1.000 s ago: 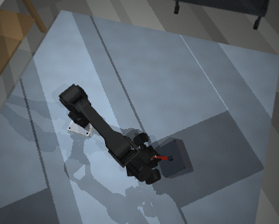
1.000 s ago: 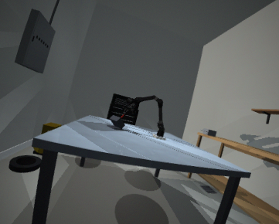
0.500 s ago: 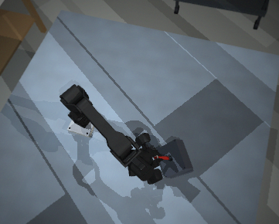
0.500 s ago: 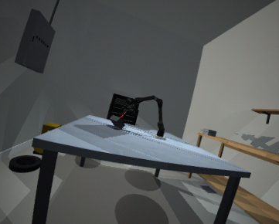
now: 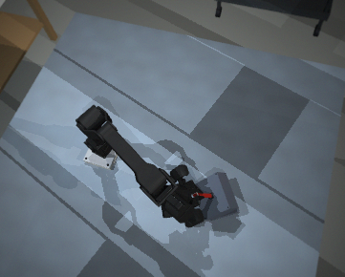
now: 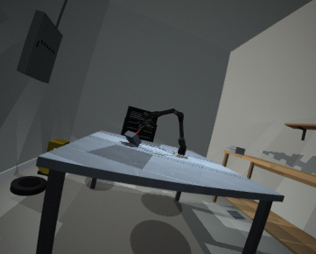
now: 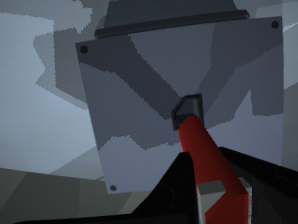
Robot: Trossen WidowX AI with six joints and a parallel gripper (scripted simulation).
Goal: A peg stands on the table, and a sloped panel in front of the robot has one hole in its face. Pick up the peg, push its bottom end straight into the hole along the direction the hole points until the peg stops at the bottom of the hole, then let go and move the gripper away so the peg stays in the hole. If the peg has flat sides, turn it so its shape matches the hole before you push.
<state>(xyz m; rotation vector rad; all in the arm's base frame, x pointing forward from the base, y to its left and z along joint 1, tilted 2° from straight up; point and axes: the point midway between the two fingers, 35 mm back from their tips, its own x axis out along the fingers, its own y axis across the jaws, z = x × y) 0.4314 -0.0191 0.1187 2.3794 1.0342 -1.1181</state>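
The red square-sided peg lies 10 mm behind my gripper tip, 10 mm to the right of it and 10 mm above it. Also, from my gripper tip: dark sloped panel: 30 mm ahead, 30 mm to the left, 60 mm below.
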